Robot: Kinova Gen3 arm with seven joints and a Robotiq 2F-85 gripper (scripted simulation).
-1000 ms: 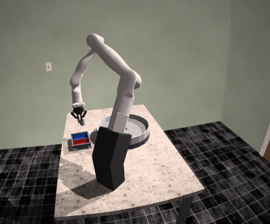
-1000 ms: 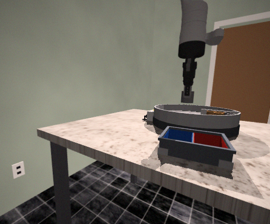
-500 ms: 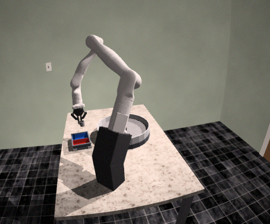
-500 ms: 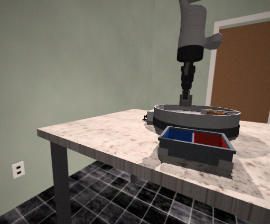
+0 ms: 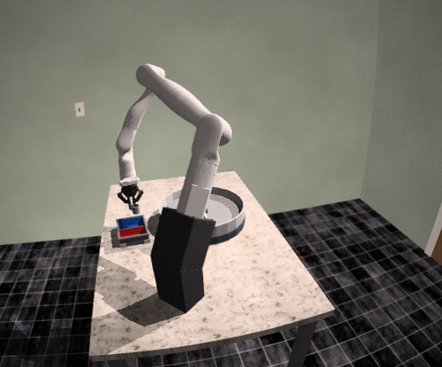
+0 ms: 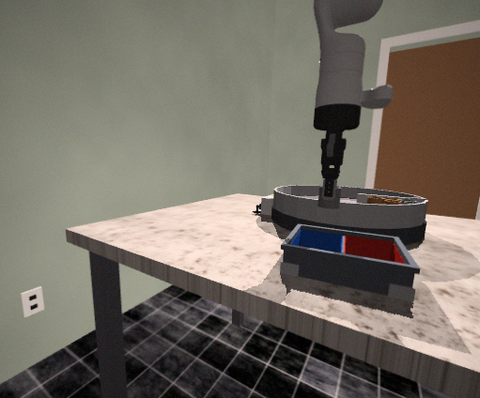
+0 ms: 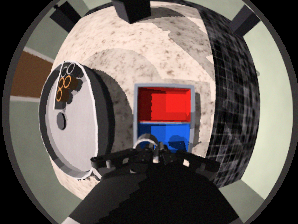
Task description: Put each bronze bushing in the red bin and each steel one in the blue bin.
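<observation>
Right now my hand is 110 mm above the bin tray, 30 mm past it and 20 mm to the right of it. From my hand the other things lie so: turntable: 340 mm to the right, 80 mm below, 20 mm behind.
</observation>
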